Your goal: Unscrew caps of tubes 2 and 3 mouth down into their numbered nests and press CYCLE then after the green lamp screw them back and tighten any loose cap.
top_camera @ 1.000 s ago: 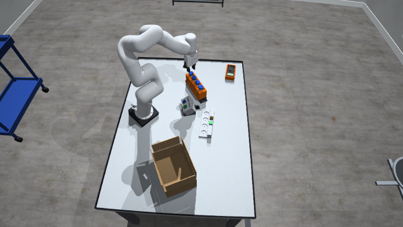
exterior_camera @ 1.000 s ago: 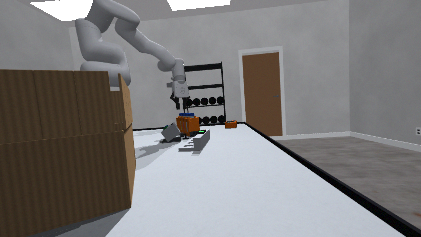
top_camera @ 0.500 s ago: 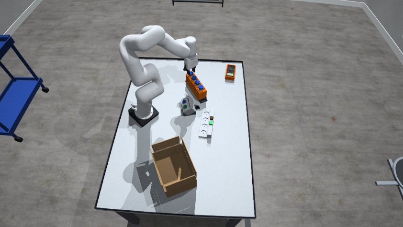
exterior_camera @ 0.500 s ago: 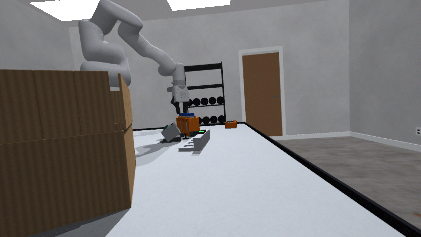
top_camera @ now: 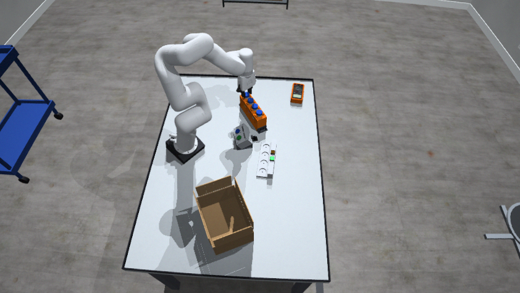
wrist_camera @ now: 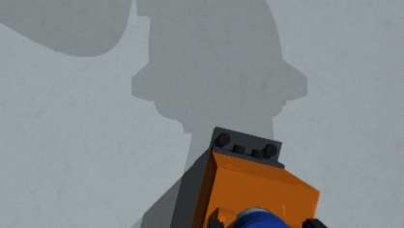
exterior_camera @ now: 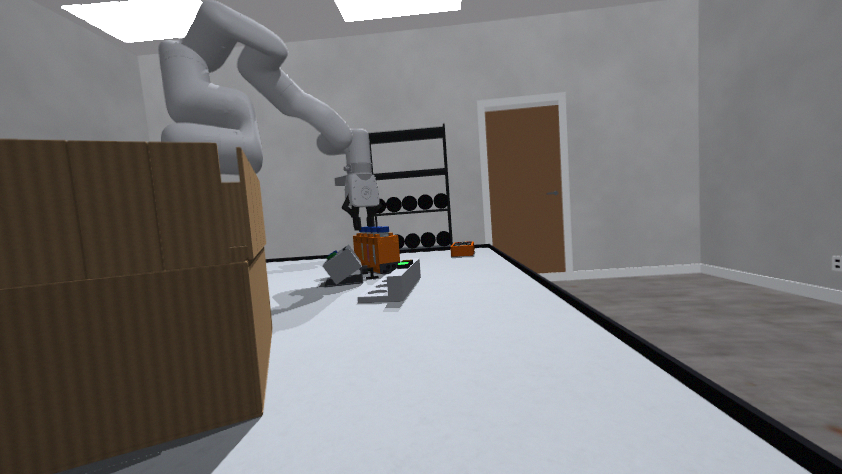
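Right now the blue cap is 30 mm ahead of my hand, 40 mm to the right of it and 20 mm below it. Also, from my hand: green key (280 mm to the right, 70 mm below); then blue key (20 mm behind, 230 mm to the right, 70 mm below); then grey key housing (10 mm ahead, 250 mm to the right, 80 mm below).
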